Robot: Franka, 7 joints.
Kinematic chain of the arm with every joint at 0, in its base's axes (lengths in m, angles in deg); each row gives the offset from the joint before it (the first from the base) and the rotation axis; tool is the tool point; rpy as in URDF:
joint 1: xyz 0 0 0.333 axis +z
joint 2: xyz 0 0 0 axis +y
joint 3: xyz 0 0 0.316 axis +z
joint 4: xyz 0.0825 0 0 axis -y
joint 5: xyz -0.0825 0 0.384 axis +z
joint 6: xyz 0 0 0 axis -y
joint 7: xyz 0.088 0 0 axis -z
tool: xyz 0 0 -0.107 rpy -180 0 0
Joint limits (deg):
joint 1: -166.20..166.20
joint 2: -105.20..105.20
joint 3: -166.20..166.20
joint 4: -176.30..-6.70
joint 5: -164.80..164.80
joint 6: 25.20..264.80
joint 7: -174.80..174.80
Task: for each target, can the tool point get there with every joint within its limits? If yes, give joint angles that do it. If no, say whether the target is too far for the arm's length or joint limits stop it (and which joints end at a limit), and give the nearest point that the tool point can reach.
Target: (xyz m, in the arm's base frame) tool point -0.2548 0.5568 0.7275
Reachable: yes | joints 89.17 73.59 106.54 -48.56 -86.76 228.00 -130.50
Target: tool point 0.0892 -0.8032 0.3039
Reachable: yes | joints -111.17 71.59 51.62 -49.93 34.39 115.94 -68.82
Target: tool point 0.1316 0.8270 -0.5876
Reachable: no: too far | nearest point 0.0938 0.5894 -0.2584 | short by 0.408 m
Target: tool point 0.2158 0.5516 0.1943
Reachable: yes | joints 111.74 40.48 -44.56 -110.77 8.58 125.00 131.38
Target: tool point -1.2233 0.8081 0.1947
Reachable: no: too far | nearest point -0.7126 0.4708 0.2524 | short by 0.615 m
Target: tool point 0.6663 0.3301 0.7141
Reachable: yes | joints 39.39 67.52 -137.70 -25.66 127.39 98.68 11.49
